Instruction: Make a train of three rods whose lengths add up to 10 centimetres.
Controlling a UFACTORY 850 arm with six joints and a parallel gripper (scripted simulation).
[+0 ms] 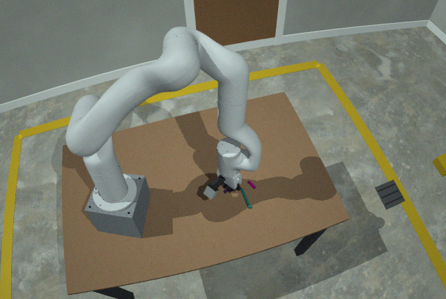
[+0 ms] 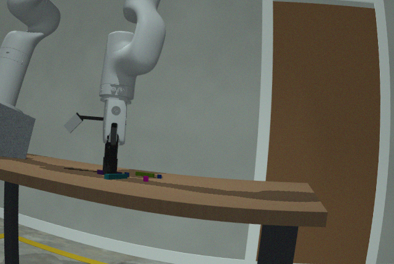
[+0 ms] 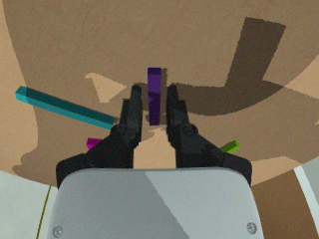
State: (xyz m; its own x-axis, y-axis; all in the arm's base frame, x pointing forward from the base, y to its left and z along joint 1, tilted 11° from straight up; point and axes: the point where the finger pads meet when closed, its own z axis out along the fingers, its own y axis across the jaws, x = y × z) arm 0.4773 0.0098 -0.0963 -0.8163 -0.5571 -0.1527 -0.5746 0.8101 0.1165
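Now: hand 2 cm above the purple rod. Also, from my hand: lime rod (14 cm to the left, 2 cm below, 2 cm ahead); turquoise rod (7 cm to the right, 6 cm ahead, 2 cm below).
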